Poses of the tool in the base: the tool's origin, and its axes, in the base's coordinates. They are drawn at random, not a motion.
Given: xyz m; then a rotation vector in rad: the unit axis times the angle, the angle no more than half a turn.
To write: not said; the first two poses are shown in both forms.
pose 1, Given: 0.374 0.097 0.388 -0.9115 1.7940 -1.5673
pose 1, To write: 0.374 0.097 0.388 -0.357 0.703 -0.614 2.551
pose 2, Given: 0.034 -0.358 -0.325 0.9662 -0.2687 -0.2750
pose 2, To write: 0.034 -0.358 -0.325 0.929 -0.258 -0.264 1.040
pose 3, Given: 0.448 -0.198 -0.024 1.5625 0.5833 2.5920
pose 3, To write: 0.448 -0.198 -0.024 0.507 0.189 0.841 3.082
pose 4, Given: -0.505 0.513 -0.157 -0.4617 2.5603 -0.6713
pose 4, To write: -0.505 0.513 -0.157 -0.172 0.953 -0.250 2.687
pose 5, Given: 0.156 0.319 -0.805 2.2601 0.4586 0.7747
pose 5, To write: 0.156 0.319 -0.805 0.929 0.189 0.318 2.433
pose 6, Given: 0.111 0.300 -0.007 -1.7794 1.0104 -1.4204
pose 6, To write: 0.111 0.300 -0.007 -0.714 0.406 -0.570 2.491
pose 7, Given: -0.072 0.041 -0.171 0.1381 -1.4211 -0.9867
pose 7, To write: -0.072 0.041 -0.171 0.080 -0.819 -0.569 1.736
